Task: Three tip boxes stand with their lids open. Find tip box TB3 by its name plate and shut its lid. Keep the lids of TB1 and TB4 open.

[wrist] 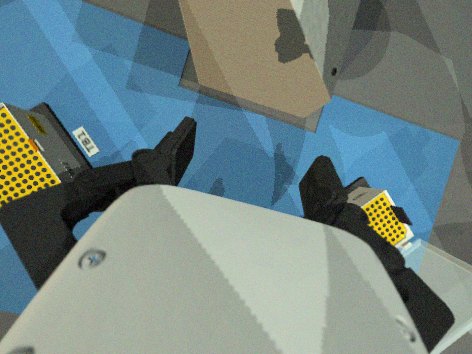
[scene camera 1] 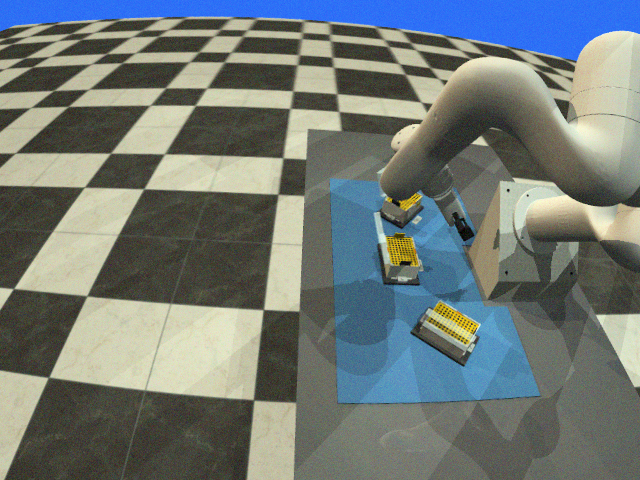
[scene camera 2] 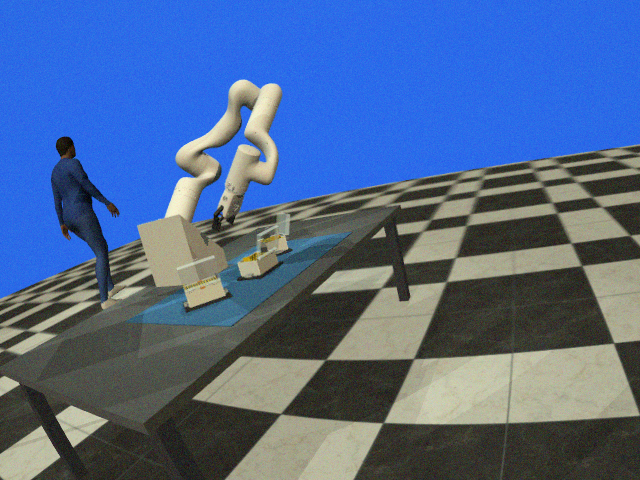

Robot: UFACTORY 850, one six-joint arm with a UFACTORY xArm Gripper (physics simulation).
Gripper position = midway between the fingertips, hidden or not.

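Note:
Through scene camera 1 I see my gripper (scene camera 1: 463,226), together with a blue mat (scene camera 1: 378,361) and a tip box TB4 (scene camera 1: 392,274). The wrist view gives me my gripper (wrist: 252,154) and the blue mat (wrist: 119,79). In scene camera 2 there is a tip box TB1 (scene camera 2: 199,298), and there I also find the tip box TB4 (scene camera 2: 250,270), the blue mat (scene camera 2: 247,295) and my gripper (scene camera 2: 222,226).

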